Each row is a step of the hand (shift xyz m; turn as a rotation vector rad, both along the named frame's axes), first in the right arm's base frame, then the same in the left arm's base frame.
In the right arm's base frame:
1: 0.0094 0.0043 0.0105 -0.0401 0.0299 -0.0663
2: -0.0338 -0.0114 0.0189 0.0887 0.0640 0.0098
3: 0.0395 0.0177 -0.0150 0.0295 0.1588 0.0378
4: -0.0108 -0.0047 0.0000 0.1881 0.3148 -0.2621
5: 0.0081 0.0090 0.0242 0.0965 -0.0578 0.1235
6: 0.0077 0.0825 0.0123 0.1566 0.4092 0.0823
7: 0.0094 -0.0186 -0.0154 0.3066 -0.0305 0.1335
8: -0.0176 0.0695 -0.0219 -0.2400 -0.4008 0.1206
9: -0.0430 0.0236 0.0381 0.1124 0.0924 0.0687
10: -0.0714 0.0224 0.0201 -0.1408 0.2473 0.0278
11: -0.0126 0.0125 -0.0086 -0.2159 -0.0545 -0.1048
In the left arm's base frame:
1: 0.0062 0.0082 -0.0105 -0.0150 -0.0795 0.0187
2: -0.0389 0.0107 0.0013 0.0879 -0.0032 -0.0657
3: 0.0438 -0.0097 -0.0092 0.0334 -0.0555 -0.1527
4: -0.0107 -0.0005 0.0048 0.2900 -0.3244 -0.1176
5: 0.0014 0.0154 -0.0222 0.0485 0.1560 -0.0351
6: 0.0123 -0.0366 -0.0743 0.1669 -0.1299 -0.3924
7: 0.0116 0.0021 0.0231 0.2476 0.2111 -0.0831
8: -0.0028 -0.0624 -0.0414 -0.3059 0.2525 0.2747
9: -0.0497 0.0019 -0.0372 0.0958 0.0317 -0.1254
10: -0.0714 -0.0196 -0.0230 -0.1158 -0.1662 -0.2018
11: -0.0081 -0.0176 -0.0038 -0.1791 -0.1123 0.1260

